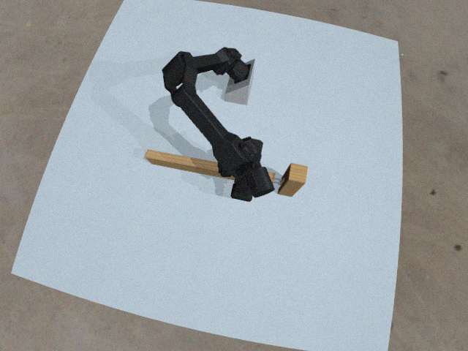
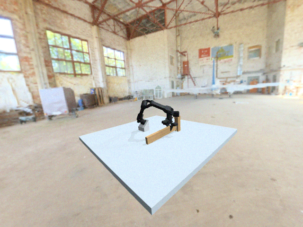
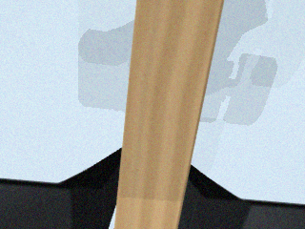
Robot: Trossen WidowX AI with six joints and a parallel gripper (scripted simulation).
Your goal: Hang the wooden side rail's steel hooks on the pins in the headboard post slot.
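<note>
Right now the headboard post is 14 cm to the left of my gripper tip and 4 cm above it.
</note>
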